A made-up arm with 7 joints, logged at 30 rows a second.
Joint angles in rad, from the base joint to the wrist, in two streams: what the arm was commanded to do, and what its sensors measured. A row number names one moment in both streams.
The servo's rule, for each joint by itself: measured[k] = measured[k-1] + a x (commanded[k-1-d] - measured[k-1]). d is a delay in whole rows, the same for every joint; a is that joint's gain. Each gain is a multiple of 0.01, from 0.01 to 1. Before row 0 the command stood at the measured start. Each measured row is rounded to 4 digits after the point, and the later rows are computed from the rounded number. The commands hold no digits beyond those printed.
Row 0, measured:
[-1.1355, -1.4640, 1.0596, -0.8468, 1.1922, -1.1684, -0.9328]
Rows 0 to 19, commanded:
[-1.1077, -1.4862, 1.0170, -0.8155, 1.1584, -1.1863, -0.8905]
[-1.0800, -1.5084, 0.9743, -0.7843, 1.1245, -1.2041, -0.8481]
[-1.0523, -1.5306, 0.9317, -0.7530, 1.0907, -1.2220, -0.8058]
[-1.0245, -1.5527, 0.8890, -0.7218, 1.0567, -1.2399, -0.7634]
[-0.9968, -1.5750, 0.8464, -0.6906, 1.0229, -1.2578, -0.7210]
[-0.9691, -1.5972, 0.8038, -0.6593, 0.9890, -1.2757, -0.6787]
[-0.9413, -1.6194, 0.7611, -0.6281, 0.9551, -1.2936, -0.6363]
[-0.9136, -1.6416, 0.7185, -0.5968, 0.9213, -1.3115, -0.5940]
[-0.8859, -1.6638, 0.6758, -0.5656, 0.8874, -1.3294, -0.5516]
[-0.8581, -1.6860, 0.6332, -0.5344, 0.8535, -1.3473, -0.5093]
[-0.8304, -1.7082, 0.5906, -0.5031, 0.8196, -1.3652, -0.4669]
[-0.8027, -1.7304, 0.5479, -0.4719, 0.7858, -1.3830, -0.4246]
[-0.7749, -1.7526, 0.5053, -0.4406, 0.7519, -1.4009, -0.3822]
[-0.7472, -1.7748, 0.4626, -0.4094, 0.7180, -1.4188, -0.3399]
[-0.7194, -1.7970, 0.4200, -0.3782, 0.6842, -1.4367, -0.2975]
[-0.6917, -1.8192, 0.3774, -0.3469, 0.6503, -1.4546, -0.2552]
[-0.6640, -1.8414, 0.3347, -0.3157, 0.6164, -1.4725, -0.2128]
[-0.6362, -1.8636, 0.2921, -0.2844, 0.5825, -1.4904, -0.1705]
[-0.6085, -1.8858, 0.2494, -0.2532, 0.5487, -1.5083, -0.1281]
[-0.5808, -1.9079, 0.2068, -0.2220, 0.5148, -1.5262, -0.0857]
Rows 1 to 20, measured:
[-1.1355, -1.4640, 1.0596, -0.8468, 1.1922, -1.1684, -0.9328]
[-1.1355, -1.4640, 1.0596, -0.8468, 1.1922, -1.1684, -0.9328]
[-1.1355, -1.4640, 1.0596, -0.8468, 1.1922, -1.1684, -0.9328]
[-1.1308, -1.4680, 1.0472, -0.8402, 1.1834, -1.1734, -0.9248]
[-1.1222, -1.4753, 1.0261, -0.8285, 1.1681, -1.1820, -0.9102]
[-1.1103, -1.4853, 0.9987, -0.8126, 1.1480, -1.1932, -0.8904]
[-1.0957, -1.4974, 0.9669, -0.7935, 1.1243, -1.2063, -0.8663]
[-1.0789, -1.5114, 0.9320, -0.7719, 1.0979, -1.2207, -0.8387]
[-1.0602, -1.5268, 0.8948, -0.7483, 1.0696, -1.2361, -0.8083]
[-1.0400, -1.5435, 0.8560, -0.7231, 1.0398, -1.2522, -0.7756]
[-1.0185, -1.5612, 0.8161, -0.6966, 1.0090, -1.2688, -0.7411]
[-0.9960, -1.5797, 0.7754, -0.6691, 0.9774, -1.2858, -0.7051]
[-0.9726, -1.5988, 0.7342, -0.6408, 0.9452, -1.3030, -0.6679]
[-0.9484, -1.6185, 0.6926, -0.6119, 0.9125, -1.3204, -0.6297]
[-0.9236, -1.6386, 0.6506, -0.5825, 0.8796, -1.3379, -0.5907]
[-0.8983, -1.6591, 0.6085, -0.5527, 0.8464, -1.3555, -0.5511]
[-0.8726, -1.6799, 0.5662, -0.5226, 0.8130, -1.3732, -0.5110]
[-0.8466, -1.7010, 0.5238, -0.4923, 0.7795, -1.3910, -0.4704]
[-0.8203, -1.7223, 0.4813, -0.4618, 0.7459, -1.4088, -0.4295]
[-0.7937, -1.7437, 0.4388, -0.4311, 0.7122, -1.4266, -0.3883]
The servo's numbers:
d 3
a 0.17 0.18 0.29 0.21 0.26 0.28 0.19

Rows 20 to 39, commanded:
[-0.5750, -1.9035, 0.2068, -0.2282, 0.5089, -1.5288, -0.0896]
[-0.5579, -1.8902, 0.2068, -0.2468, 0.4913, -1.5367, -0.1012]
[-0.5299, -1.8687, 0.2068, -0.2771, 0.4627, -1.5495, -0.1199]
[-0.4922, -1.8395, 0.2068, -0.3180, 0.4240, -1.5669, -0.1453]
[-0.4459, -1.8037, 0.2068, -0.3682, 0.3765, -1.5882, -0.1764]
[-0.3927, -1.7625, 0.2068, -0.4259, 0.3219, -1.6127, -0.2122]
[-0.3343, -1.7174, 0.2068, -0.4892, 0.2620, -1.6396, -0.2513]
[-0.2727, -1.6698, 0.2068, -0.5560, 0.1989, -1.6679, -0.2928]
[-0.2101, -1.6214, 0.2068, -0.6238, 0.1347, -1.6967, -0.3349]
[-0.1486, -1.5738, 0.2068, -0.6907, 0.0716, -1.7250, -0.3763]
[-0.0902, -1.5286, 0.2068, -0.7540, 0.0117, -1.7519, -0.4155]
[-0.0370, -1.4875, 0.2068, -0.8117, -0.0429, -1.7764, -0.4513]
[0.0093, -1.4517, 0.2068, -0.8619, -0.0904, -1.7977, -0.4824]
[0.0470, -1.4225, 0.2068, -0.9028, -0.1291, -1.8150, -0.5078]
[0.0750, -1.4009, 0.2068, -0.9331, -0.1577, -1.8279, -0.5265]
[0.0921, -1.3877, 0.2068, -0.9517, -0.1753, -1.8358, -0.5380]
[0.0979, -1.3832, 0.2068, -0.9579, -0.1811, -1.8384, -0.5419]
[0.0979, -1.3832, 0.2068, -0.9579, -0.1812, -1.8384, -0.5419]
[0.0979, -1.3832, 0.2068, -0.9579, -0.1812, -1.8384, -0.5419]
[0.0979, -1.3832, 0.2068, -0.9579, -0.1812, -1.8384, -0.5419]
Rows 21 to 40, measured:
[-0.7669, -1.7653, 0.3963, -0.4003, 0.6785, -1.4445, -0.3469]
[-0.7400, -1.7870, 0.3537, -0.3694, 0.6448, -1.4624, -0.3053]
[-0.7129, -1.8088, 0.3111, -0.3384, 0.6110, -1.4803, -0.2636]
[-0.6895, -1.8258, 0.2809, -0.3153, 0.5845, -1.4939, -0.2305]
[-0.6671, -1.8374, 0.2594, -0.3009, 0.5603, -1.5059, -0.2059]
[-0.6438, -1.8430, 0.2441, -0.2959, 0.5349, -1.5181, -0.1896]
[-0.6180, -1.8424, 0.2333, -0.3005, 0.5061, -1.5318, -0.1812]
[-0.5887, -1.8354, 0.2256, -0.3147, 0.4724, -1.5476, -0.1803]
[-0.5554, -1.8223, 0.2201, -0.3381, 0.4333, -1.5658, -0.1864]
[-0.5178, -1.8034, 0.2162, -0.3698, 0.3888, -1.5865, -0.1987]
[-0.4761, -1.7794, 0.2135, -0.4089, 0.3394, -1.6093, -0.2166]
[-0.4309, -1.7510, 0.2116, -0.4540, 0.2862, -1.6338, -0.2391]
[-0.3829, -1.7191, 0.2102, -0.5037, 0.2304, -1.6593, -0.2652]
[-0.3331, -1.6848, 0.2092, -0.5563, 0.1735, -1.6852, -0.2938]
[-0.2828, -1.6493, 0.2085, -0.6099, 0.1172, -1.7107, -0.3237]
[-0.2331, -1.6137, 0.2080, -0.6628, 0.0632, -1.7351, -0.3539]
[-0.1855, -1.5793, 0.2077, -0.7132, 0.0132, -1.7575, -0.3831]
[-0.1412, -1.5472, 0.2074, -0.7594, -0.0312, -1.7772, -0.4103]
[-0.1015, -1.5185, 0.2072, -0.7998, -0.0687, -1.7936, -0.4346]
[-0.0676, -1.4941, 0.2071, -0.8330, -0.0979, -1.8061, -0.4550]

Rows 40 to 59, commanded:
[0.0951, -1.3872, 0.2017, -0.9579, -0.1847, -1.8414, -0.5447]
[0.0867, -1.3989, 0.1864, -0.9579, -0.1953, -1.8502, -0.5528]
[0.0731, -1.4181, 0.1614, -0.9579, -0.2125, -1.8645, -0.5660]
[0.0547, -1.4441, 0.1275, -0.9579, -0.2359, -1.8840, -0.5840]
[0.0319, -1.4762, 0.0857, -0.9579, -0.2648, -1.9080, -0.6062]
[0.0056, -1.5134, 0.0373, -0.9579, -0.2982, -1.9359, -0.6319]
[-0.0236, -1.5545, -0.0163, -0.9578, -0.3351, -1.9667, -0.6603]
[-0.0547, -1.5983, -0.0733, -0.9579, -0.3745, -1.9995, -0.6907]
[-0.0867, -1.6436, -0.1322, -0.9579, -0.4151, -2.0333, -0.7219]
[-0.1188, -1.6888, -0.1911, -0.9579, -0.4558, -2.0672, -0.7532]
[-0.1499, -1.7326, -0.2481, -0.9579, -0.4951, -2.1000, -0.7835]
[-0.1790, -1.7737, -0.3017, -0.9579, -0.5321, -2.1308, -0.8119]
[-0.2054, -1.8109, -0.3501, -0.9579, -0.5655, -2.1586, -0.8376]
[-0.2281, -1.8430, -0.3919, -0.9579, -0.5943, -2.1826, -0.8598]
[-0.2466, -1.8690, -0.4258, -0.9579, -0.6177, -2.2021, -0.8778]
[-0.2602, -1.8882, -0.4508, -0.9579, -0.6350, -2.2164, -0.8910]
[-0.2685, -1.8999, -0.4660, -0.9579, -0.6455, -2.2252, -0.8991]
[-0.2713, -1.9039, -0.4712, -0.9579, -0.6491, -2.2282, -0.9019]
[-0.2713, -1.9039, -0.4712, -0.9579, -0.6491, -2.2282, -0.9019]
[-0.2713, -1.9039, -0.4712, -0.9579, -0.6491, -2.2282, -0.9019]
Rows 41 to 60, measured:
[-0.0395, -1.4741, 0.2070, -0.8592, -0.1196, -1.8151, -0.4715]
[-0.0161, -1.4577, 0.2069, -0.8799, -0.1356, -1.8216, -0.4849]
[0.0033, -1.4443, 0.2069, -0.8963, -0.1475, -1.8263, -0.4957]
[0.0189, -1.4340, 0.2054, -0.9092, -0.1572, -1.8305, -0.5050]
[0.0304, -1.4277, 0.1999, -0.9194, -0.1671, -1.8360, -0.5141]
[0.0377, -1.4260, 0.1887, -0.9275, -0.1789, -1.8440, -0.5240]
[0.0406, -1.4293, 0.1710, -0.9339, -0.1937, -1.8552, -0.5354]
[0.0391, -1.4377, 0.1463, -0.9389, -0.2122, -1.8700, -0.5489]
[0.0334, -1.4513, 0.1147, -0.9429, -0.2346, -1.8885, -0.5647]
[0.0237, -1.4699, 0.0767, -0.9460, -0.2607, -1.9104, -0.5829]
[0.0104, -1.4930, 0.0332, -0.9485, -0.2903, -1.9353, -0.6034]
[-0.0061, -1.5201, -0.0148, -0.9505, -0.3227, -1.9627, -0.6259]
[-0.0253, -1.5505, -0.0659, -0.9521, -0.3573, -1.9920, -0.6501]
[-0.0465, -1.5833, -0.1187, -0.9533, -0.3931, -2.0222, -0.6754]
[-0.0690, -1.6176, -0.1718, -0.9543, -0.4292, -2.0526, -0.7013]
[-0.0922, -1.6524, -0.2235, -0.9551, -0.4646, -2.0823, -0.7272]
[-0.1153, -1.6867, -0.2723, -0.9557, -0.4983, -2.1104, -0.7524]
[-0.1376, -1.7195, -0.3168, -0.9562, -0.5293, -2.1361, -0.7762]
[-0.1584, -1.7499, -0.3557, -0.9566, -0.5568, -2.1586, -0.7980]
[-0.1771, -1.7769, -0.3877, -0.9569, -0.5799, -2.1772, -0.8172]

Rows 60 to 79, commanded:
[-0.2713, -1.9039, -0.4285, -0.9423, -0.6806, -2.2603, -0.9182]
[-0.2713, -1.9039, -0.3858, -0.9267, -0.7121, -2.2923, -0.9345]
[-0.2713, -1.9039, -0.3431, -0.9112, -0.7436, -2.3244, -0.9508]
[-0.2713, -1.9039, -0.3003, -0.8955, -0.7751, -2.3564, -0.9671]
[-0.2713, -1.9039, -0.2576, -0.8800, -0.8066, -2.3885, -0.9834]
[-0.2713, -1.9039, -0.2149, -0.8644, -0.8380, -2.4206, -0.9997]
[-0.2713, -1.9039, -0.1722, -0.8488, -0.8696, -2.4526, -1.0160]
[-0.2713, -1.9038, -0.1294, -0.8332, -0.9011, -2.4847, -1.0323]
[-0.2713, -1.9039, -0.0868, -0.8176, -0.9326, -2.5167, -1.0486]
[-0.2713, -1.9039, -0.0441, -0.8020, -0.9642, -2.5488, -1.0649]
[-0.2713, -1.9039, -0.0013, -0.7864, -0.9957, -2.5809, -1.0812]
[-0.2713, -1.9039, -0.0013, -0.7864, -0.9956, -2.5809, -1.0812]
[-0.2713, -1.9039, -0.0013, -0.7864, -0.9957, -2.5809, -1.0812]
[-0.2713, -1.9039, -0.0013, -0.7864, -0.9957, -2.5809, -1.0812]
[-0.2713, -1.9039, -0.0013, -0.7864, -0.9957, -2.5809, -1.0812]
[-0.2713, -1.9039, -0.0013, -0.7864, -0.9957, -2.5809, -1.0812]
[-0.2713, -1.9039, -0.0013, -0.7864, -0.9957, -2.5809, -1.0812]
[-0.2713, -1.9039, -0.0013, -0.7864, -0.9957, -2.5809, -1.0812]
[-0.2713, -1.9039, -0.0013, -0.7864, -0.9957, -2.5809, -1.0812]
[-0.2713, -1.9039, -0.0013, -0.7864, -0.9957, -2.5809, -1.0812]
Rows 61 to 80, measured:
[-0.1931, -1.7998, -0.4119, -0.9571, -0.5979, -2.1915, -0.8333]
[-0.2064, -1.8185, -0.4291, -0.9573, -0.6112, -2.2018, -0.8463]
[-0.2174, -1.8339, -0.4413, -0.9574, -0.6211, -2.2092, -0.8569]
[-0.2266, -1.8465, -0.4376, -0.9542, -0.6366, -2.2235, -0.8685]
[-0.2342, -1.8568, -0.4226, -0.9484, -0.6562, -2.2428, -0.8810]
[-0.2405, -1.8653, -0.3995, -0.9406, -0.6789, -2.2656, -0.8943]
[-0.2457, -1.8722, -0.3707, -0.9311, -0.7039, -2.2910, -0.9081]
[-0.2501, -1.8779, -0.3379, -0.9204, -0.7306, -2.3183, -0.9224]
[-0.2537, -1.8826, -0.3022, -0.9086, -0.7585, -2.3469, -0.9371]
[-0.2567, -1.8864, -0.2645, -0.8960, -0.7874, -2.3765, -0.9521]
[-0.2592, -1.8895, -0.2253, -0.8828, -0.8170, -2.4068, -0.9673]
[-0.2613, -1.8921, -0.1851, -0.8691, -0.8471, -2.4376, -0.9827]
[-0.2630, -1.8942, -0.1442, -0.8550, -0.8775, -2.4687, -0.9983]
[-0.2644, -1.8959, -0.1028, -0.8406, -0.9082, -2.5001, -1.0141]
[-0.2656, -1.8973, -0.0734, -0.8292, -0.9309, -2.5227, -1.0268]
[-0.2666, -1.8985, -0.0525, -0.8202, -0.9477, -2.5390, -1.0371]
[-0.2674, -1.8995, -0.0377, -0.8131, -0.9602, -2.5507, -1.0455]
[-0.2681, -1.9003, -0.0271, -0.8075, -0.9694, -2.5592, -1.0523]
[-0.2686, -1.9009, -0.0196, -0.8031, -0.9762, -2.5653, -1.0578]
[-0.2691, -1.9014, -0.0143, -0.7996, -0.9813, -2.5697, -1.0622]

